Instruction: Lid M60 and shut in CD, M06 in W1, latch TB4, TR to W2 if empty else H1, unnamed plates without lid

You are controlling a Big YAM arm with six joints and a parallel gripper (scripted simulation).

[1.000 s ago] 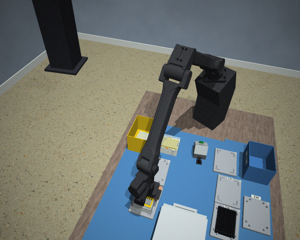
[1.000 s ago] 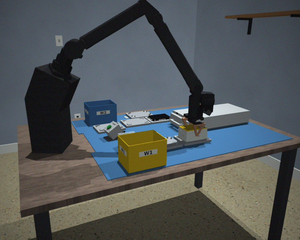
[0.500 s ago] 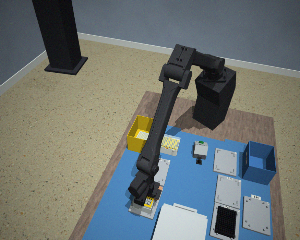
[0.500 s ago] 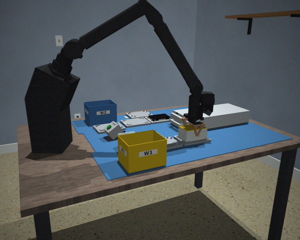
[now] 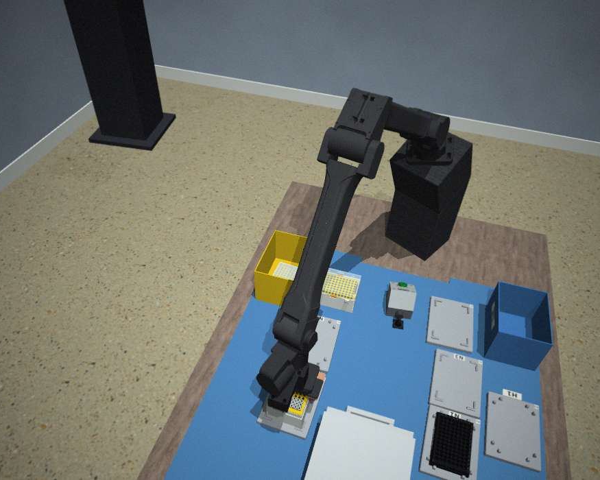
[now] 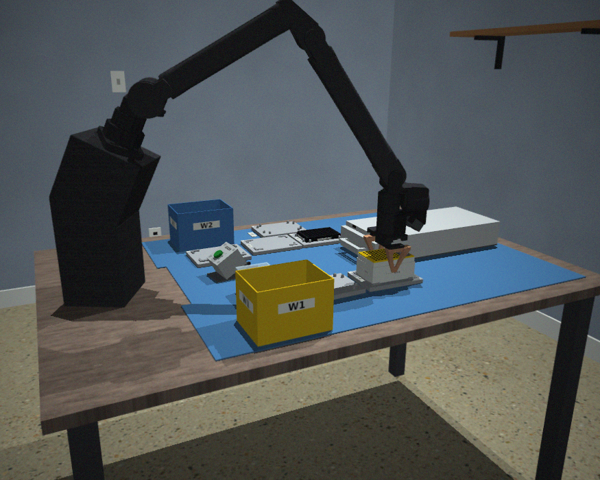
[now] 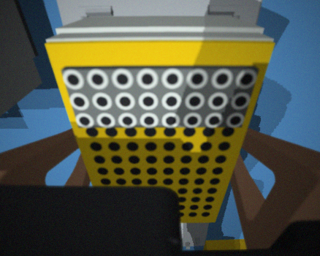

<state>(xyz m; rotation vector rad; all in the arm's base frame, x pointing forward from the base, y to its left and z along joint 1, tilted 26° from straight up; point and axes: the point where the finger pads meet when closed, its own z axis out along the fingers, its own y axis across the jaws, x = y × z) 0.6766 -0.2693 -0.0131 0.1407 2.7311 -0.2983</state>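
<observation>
The tip rack TR is 10 mm behind my hand and 10 mm above it. Round my hand: nest N2 (40 mm below); white assay plate (170 mm to the left, 130 mm ahead, 20 mm below); nest N4 (180 mm behind, 40 mm below, 20 mm to the left).
</observation>
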